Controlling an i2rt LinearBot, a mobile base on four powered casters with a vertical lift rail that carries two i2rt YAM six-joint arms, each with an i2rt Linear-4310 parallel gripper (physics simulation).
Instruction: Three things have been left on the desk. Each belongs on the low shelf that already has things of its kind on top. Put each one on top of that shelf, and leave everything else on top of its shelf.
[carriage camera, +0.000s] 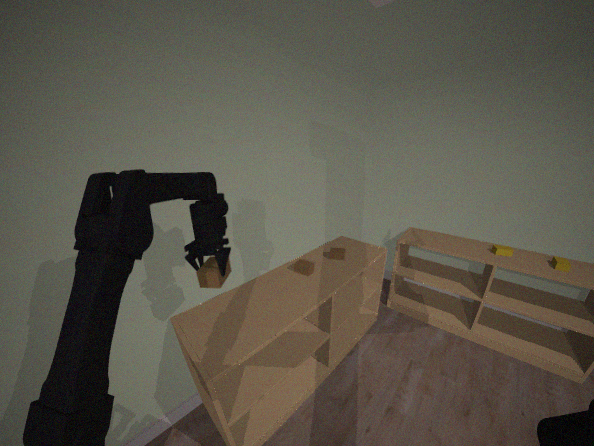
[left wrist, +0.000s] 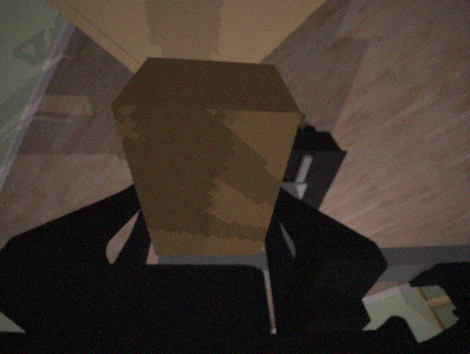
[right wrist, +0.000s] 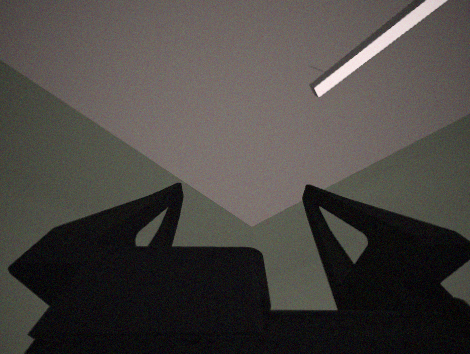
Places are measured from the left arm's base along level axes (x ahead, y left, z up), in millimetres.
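Pixels of known places: left gripper, fingertip midpoint: (carriage camera: 213, 276) (left wrist: 210, 183); right gripper, fingertip midpoint: (right wrist: 243, 190); right arm's base, origin of the base link: (left wrist: 450, 274).
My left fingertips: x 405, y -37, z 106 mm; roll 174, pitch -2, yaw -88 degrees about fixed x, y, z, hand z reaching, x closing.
Note:
Behind a point stands the place of what it marks.
My left gripper (carriage camera: 212, 265) @(z 106, x 405, y -37 mm) (left wrist: 210, 183) @(z 106, x 405, y -37 mm) is shut on an orange-brown block (carriage camera: 210, 276) @(z 124, x 378, y -45 mm) (left wrist: 200, 165) @(z 137, x 444, y -32 mm) and holds it in the air, near the left end of the nearer low shelf (carriage camera: 260, 300) @(z -182, x 664, y -88 mm) (left wrist: 250, 30) @(z -182, x 436, y -90 mm). Two brown blocks, one (carriage camera: 303, 267) @(z -137, x 878, y -273 mm) nearer and one (carriage camera: 336, 253) @(z -142, x 1045, y -464 mm) farther, lie on top of that shelf towards its far end. Two yellow blocks, one (carriage camera: 503, 250) @(z -146, x 1037, y -1546 mm) on the left and one (carriage camera: 561, 264) @(z -144, x 831, y -1743 mm) on the right, lie on top of the other low shelf (carriage camera: 450, 243) @(z -182, x 1245, y -1315 mm). My right gripper (right wrist: 243, 190) @(z 442, x 39, y -637 mm) is open and empty, pointing up at the ceiling. The desk does not show in the carriage view.
Walls (carriage camera: 280, 125) @(z 572, x 1062, y -166 mm) stand behind both shelves and meet in a corner. The wooden floor (carriage camera: 400, 380) @(z -792, x 689, y -826 mm) lies in front of them. The robot's dark base (left wrist: 320, 170) @(z -493, x -92, y -491 mm) shows below the held block in the left wrist view. A ceiling light (right wrist: 375, 50) @(z 1286, x 20, y -1320 mm) shows in the right wrist view.

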